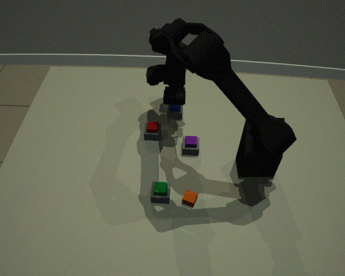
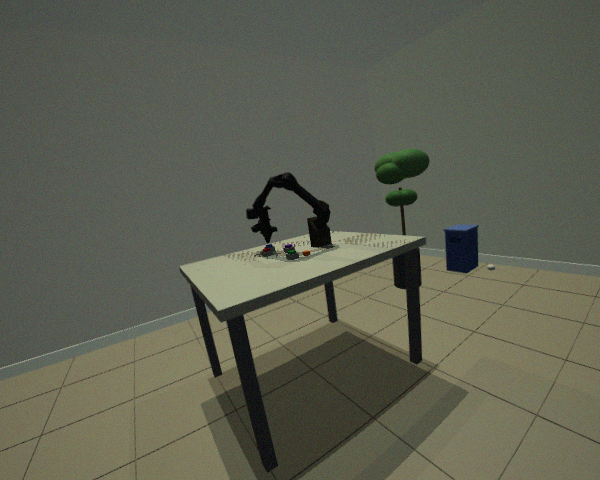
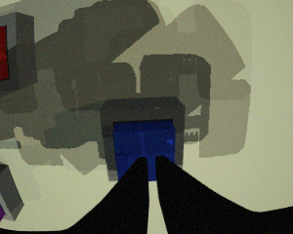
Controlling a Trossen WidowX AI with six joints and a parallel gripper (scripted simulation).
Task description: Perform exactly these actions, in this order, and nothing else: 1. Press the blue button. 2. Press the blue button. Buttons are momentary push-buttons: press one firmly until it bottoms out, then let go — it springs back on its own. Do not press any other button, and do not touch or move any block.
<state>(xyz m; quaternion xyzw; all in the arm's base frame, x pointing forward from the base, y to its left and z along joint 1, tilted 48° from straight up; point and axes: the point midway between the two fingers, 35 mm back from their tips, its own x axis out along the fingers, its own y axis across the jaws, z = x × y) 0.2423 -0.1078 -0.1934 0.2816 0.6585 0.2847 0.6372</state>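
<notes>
The blue button is 20 mm below my gripper tip. From my gripper tip the other things lie so: red button: 60 mm ahead, 100 mm to the left, 20 mm below; green button: 30 mm ahead, 320 mm to the left, 20 mm below; purple button: 50 mm behind, 150 mm to the left, 20 mm below.
</notes>
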